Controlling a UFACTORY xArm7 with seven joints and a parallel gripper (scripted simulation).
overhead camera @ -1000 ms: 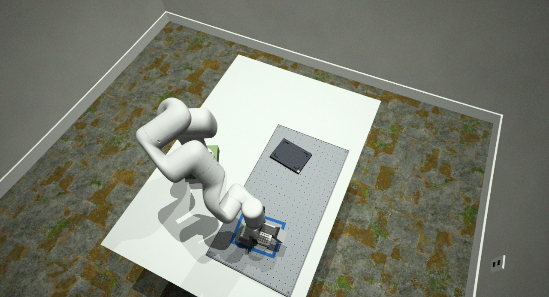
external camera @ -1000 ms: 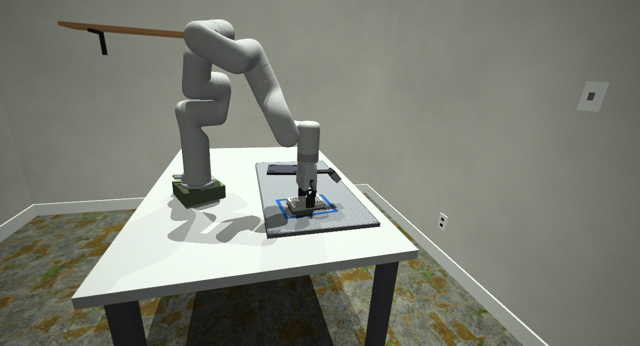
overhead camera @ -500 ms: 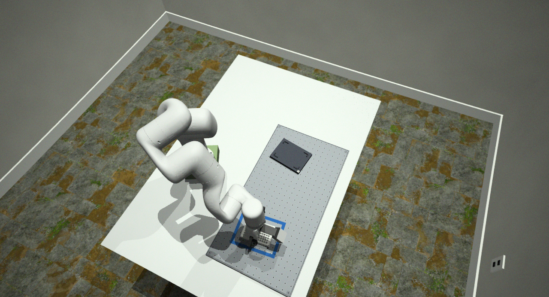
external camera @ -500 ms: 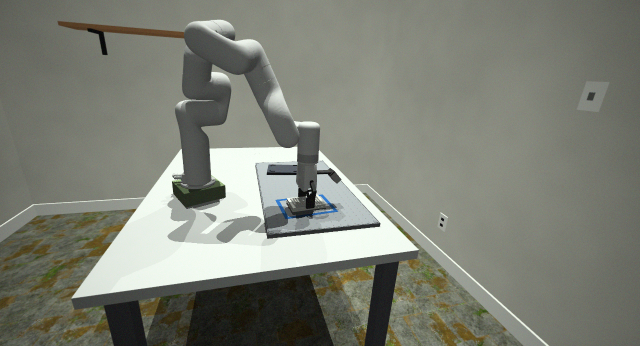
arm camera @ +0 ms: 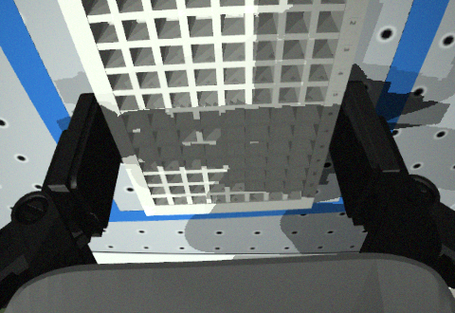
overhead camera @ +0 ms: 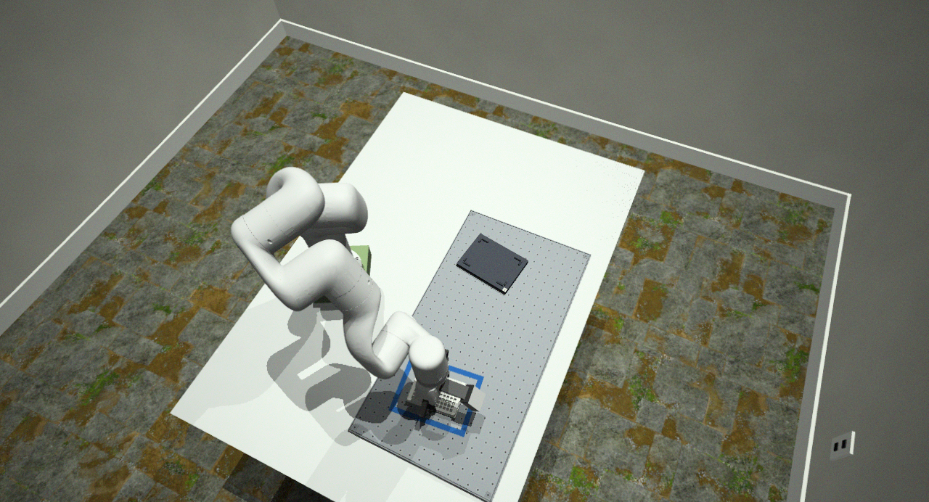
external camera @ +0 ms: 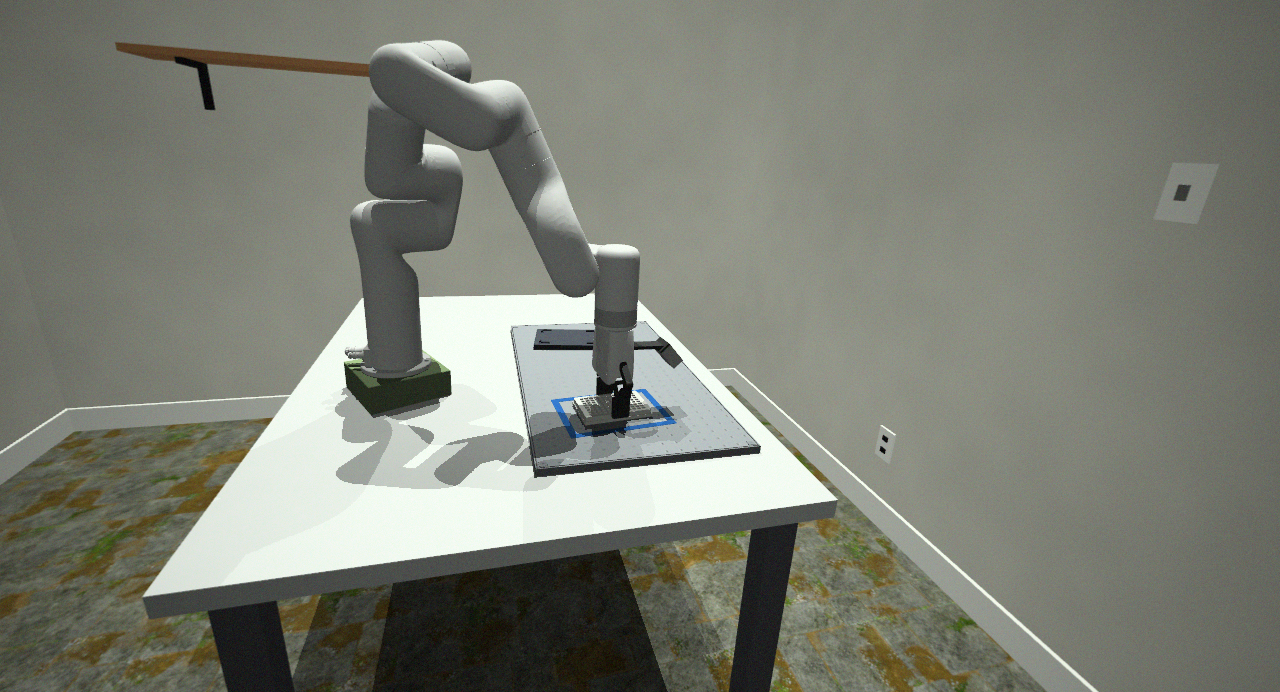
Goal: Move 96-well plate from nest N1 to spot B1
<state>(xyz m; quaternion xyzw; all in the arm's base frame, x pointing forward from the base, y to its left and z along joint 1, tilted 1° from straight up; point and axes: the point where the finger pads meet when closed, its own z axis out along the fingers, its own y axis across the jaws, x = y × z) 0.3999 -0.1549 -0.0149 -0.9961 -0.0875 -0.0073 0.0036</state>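
Right now the white 96-well plate is 1 cm below my hand. Round my hand: dark plate nest (39 cm to the left, 5 cm behind, 1 cm below).
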